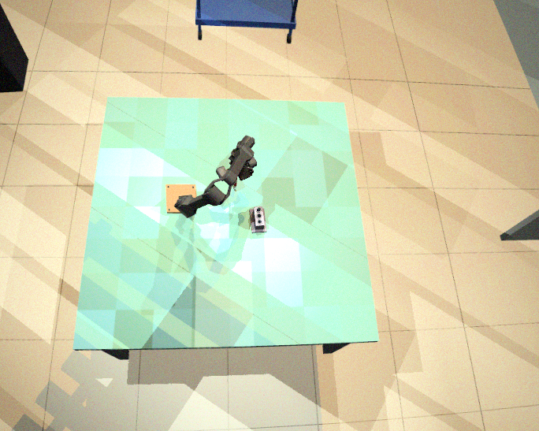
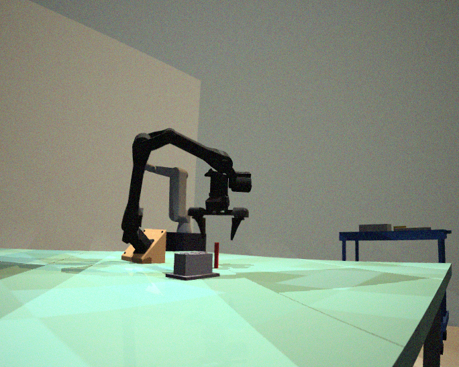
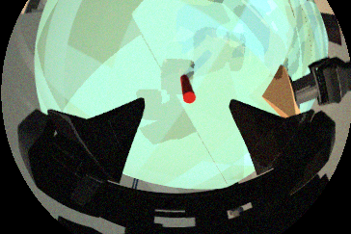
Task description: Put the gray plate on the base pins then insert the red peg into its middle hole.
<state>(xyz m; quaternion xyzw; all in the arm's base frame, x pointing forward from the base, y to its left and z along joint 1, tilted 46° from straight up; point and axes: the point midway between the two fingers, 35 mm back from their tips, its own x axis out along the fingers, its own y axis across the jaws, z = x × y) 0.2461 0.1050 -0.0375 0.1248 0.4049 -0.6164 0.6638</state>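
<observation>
My gripper tip is now 50 mm above the red peg. From my gripper tip the other things lie so: gray plate (200 mm to the right, 90 mm ahead, 40 mm below); base (200 mm to the right, 90 mm ahead, 80 mm below).
</observation>
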